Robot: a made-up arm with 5 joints.
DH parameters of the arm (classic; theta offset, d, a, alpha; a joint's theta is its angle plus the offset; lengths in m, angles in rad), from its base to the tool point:
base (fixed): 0 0.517 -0.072 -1.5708
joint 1: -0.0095 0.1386 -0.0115 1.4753
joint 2: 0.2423 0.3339 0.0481 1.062
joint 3: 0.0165 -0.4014 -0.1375 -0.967
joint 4: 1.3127 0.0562 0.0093 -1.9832
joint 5: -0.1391 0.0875 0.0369 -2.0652
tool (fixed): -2.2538 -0.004 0 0
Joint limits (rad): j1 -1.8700..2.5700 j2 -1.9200..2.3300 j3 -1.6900..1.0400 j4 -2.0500..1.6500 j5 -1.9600..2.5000
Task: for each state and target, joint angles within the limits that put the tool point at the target. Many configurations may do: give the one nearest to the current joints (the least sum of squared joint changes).
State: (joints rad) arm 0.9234 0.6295 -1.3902 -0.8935 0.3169
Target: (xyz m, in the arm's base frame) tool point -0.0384 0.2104 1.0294
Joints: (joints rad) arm 1.2399 1.3572 -1.1970 -1.2238 0.4027
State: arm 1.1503 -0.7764 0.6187 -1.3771 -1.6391
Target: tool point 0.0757 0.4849 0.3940
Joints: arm 0.9804 -1.0498 0.8448 -1.4247 -1.6343
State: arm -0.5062 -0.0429 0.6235 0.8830 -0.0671
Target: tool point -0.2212 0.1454 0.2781
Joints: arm -1.0499 0.8466 0.8139 0.9321 -0.1128
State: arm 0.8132 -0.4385 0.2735 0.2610 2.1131
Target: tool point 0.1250 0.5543 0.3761
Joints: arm 1.3790 -0.9817 -0.4722 -0.0832 1.9181
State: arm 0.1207 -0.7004 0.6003 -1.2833 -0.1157
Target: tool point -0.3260 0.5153 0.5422
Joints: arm -0.2954 0.0819 0.3814 -1.0363 -0.2049
